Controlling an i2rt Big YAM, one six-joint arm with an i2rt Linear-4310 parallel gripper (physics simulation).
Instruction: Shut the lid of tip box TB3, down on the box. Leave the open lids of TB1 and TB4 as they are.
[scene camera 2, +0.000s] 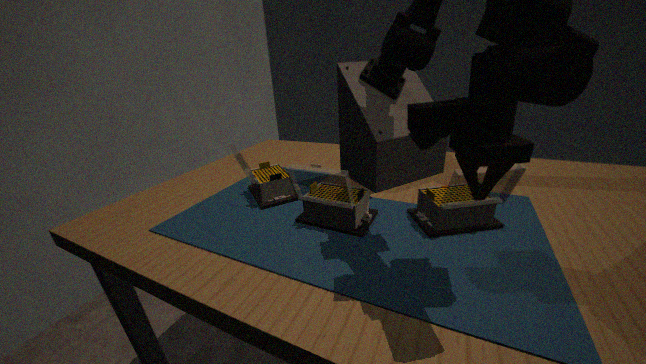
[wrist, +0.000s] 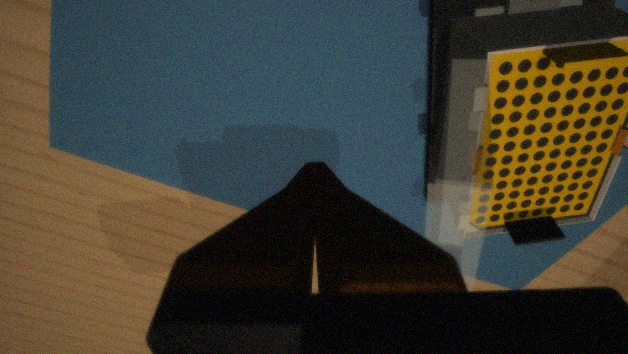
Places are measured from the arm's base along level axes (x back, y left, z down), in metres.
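Where they show: gripper, fingertip midpoint: (scene camera 2: 478, 199) (wrist: 315, 177); arm's base at its link origin: (scene camera 2: 381, 80).
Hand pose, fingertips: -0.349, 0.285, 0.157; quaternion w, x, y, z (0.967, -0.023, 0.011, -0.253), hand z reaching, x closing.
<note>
Each offset is from my fingertips to the top centre of the thing, as dx, dy, dz. "spot": to the spot under its first point. Level surfaces: height alone.
My gripper (scene camera 2: 480, 196) (wrist: 315, 177) is shut and empty. In the scene view its tips overlap the right end of the right-hand tip box @(+0.132, -0.048, +0.046) (scene camera 2: 457, 218) (wrist: 550, 131), which has a yellow rack; in the wrist view they are left of that box, beyond its lid side. Its clear lid (scene camera 2: 513, 183) (wrist: 451, 212) stands open, leaning outward. The middle tip box @(+0.037, -0.266, +0.046) (scene camera 2: 330, 213) has its clear lid @(spot: -0.058, -0.248, -0.030) (scene camera 2: 320, 171) open. The far left tip box @(+0.073, -0.481, +0.046) (scene camera 2: 278, 190) also has its lid @(spot: -0.032, -0.478, -0.017) (scene camera 2: 241, 159) raised. No labels are readable, so I cannot tell which box is TB3.
The boxes stand on dark bases on a blue mat @(dz +0.113) (scene camera 2: 400, 250) (wrist: 240, 65) on the wooden table @(dz +0.115) (scene camera 2: 110, 215) (wrist: 100, 300). A large grey wedge-shaped block (scene camera 2: 410, 165), with an arm mount on its sloping face, stands behind the boxes. The arm's shadow falls across mat and table.
</note>
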